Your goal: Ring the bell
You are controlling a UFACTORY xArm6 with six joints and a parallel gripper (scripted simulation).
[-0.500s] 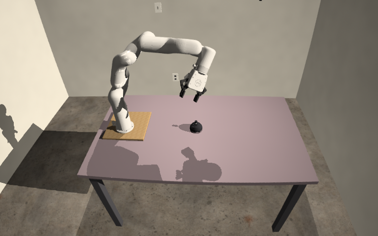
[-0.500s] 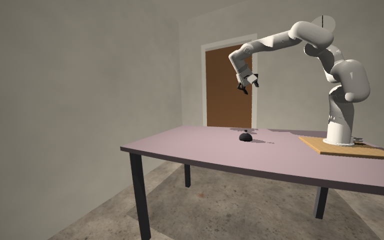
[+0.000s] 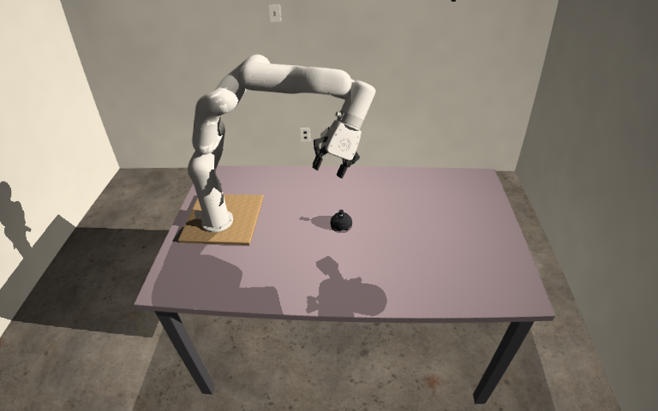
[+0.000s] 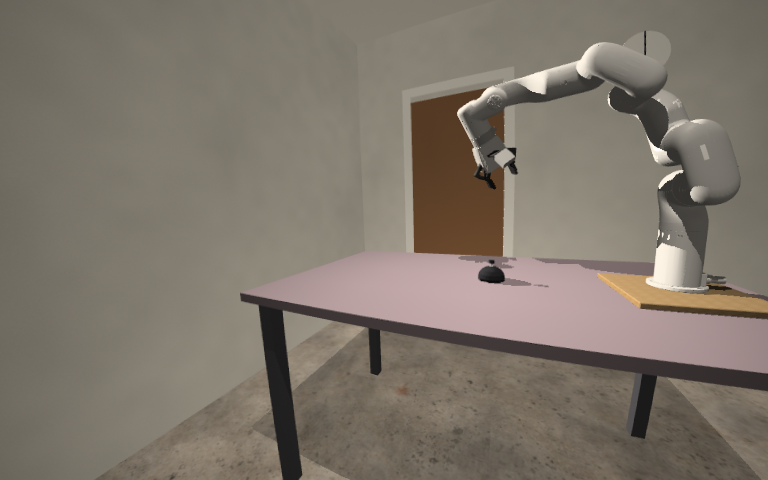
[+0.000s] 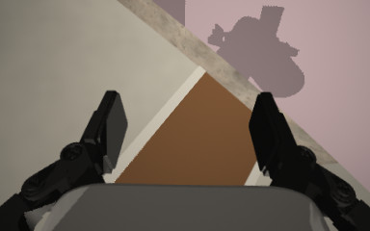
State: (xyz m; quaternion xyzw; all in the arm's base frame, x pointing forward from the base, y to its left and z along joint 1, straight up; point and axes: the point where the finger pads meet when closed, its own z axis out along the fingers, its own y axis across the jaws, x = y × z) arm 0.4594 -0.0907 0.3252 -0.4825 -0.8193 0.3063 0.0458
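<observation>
Right now my hand is 3 cm short of the button, 13 cm to the right of it and 28 cm above it. Round my hand: black dome-shaped bell (3 cm ahead, 13 cm to the left, 30 cm below).
</observation>
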